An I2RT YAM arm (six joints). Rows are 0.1 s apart.
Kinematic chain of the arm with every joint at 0, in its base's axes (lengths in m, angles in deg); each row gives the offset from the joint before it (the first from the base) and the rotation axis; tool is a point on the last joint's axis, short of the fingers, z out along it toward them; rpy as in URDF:
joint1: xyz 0 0 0.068 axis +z
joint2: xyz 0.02 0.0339 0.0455 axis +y
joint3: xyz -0.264 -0.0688 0 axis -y
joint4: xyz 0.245 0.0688 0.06 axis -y
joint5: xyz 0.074 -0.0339 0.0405 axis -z
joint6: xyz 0.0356 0 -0.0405 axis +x
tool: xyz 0 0 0 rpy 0 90 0
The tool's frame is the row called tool.
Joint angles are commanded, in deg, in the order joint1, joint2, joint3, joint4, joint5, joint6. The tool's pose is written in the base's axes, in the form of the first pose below.
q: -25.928 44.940 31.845 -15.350 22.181 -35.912
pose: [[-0.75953 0.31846 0.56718 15.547], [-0.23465 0.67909 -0.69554 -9.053], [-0.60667 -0.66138 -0.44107 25.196], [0 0 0 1]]
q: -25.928 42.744 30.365 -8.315 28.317 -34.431
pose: [[-0.70541 0.46696 0.53324 15.165], [-0.21051 0.58035 -0.78669 -9.250], [-0.67682 -0.66719 -0.31109 26.154], [0 0 0 1]]
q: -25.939 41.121 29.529 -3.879 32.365 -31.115
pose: [[-0.63604 0.58955 0.49789 14.767], [-0.17600 0.51738 -0.83746 -9.302], [-0.75132 -0.62028 -0.22531 26.890], [0 0 0 1]]
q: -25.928 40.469 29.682 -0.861 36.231 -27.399
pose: [[-0.56309 0.69178 0.45208 14.518], [-0.13899 0.45998 -0.87698 -9.398], [-0.81463 -0.55665 -0.16286 27.719], [0 0 0 1]]
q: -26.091 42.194 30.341 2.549 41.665 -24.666
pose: [[-0.51494 0.77339 0.36973 14.746], [-0.09497 0.37718 -0.92126 -9.856], [-0.85195 -0.50951 -0.12078 28.295], [0 0 0 1]]
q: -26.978 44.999 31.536 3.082 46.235 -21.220
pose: [[-0.49241 0.82453 0.27872 15.104], [-0.03028 0.30382 -0.95225 -10.573], [-0.86984 -0.47733 -0.12464 28.371], [0 0 0 1]]
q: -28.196 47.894 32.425 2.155 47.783 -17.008
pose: [[-0.47274 0.85163 0.22636 15.535], [0.03043 0.27250 -0.96167 -11.320], [-0.88067 -0.44774 -0.15474 27.929], [0 0 0 1]]
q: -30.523 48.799 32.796 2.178 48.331 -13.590
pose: [[-0.42624 0.88718 0.17672 15.274], [0.06996 0.22710 -0.97136 -12.092], [-0.90190 -0.40167 -0.15887 27.893], [0 0 0 1]]
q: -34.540 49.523 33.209 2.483 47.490 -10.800
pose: [[-0.37570 0.91861 0.12252 14.643], [0.10489 0.17350 -0.97923 -13.265], [-0.92078 -0.35505 -0.16154 27.964], [0 0 0 1]]
